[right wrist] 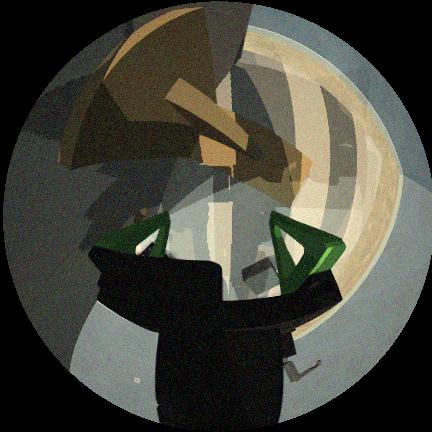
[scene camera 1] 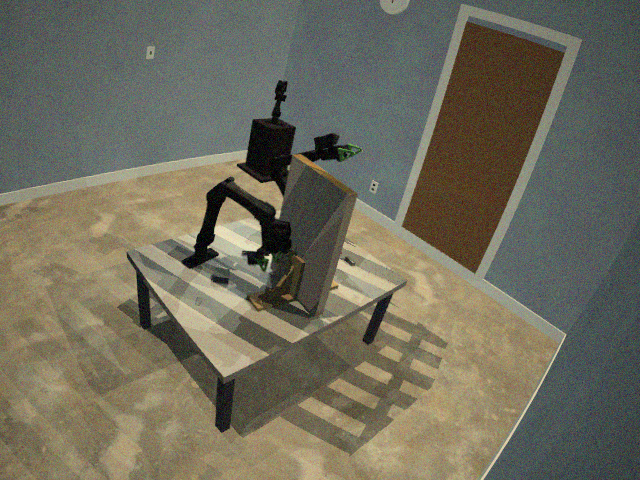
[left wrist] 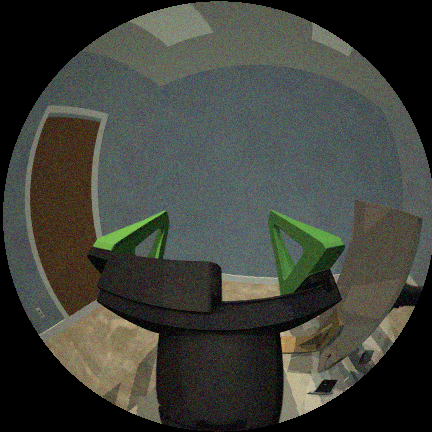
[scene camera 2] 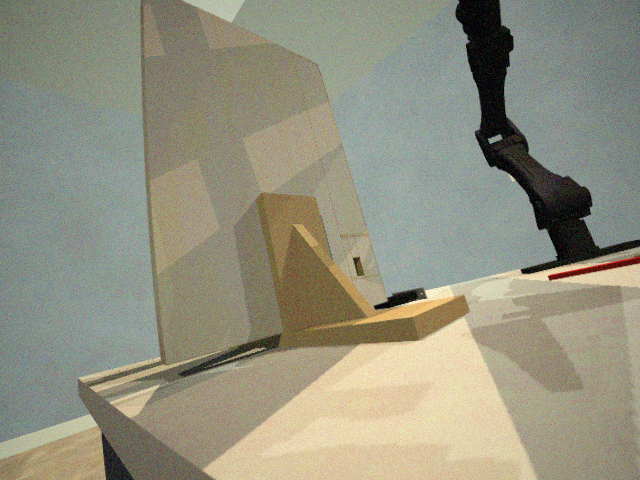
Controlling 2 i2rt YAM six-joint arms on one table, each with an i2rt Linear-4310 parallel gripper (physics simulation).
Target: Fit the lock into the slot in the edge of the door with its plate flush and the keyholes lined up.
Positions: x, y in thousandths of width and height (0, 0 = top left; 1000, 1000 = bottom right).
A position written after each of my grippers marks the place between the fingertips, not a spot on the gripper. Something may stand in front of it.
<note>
My left gripper (left wrist: 506, 499) is open, with nothing in its grasp. My right gripper (right wrist: 508, 501) is open, holding nothing. Also in view: a small dark block (right wrist: 603, 640). Further things: a grey door panel (left wrist: 888, 557) and a tan wooden bracket (scene camera 1: 448, 607).
The tan wooden bracket also shows in the right wrist view (right wrist: 355, 221) and in the left wrist view (left wrist: 670, 797). Scene camera 2 misses the small dark block, which is hidden by the tan wooden bracket.
</note>
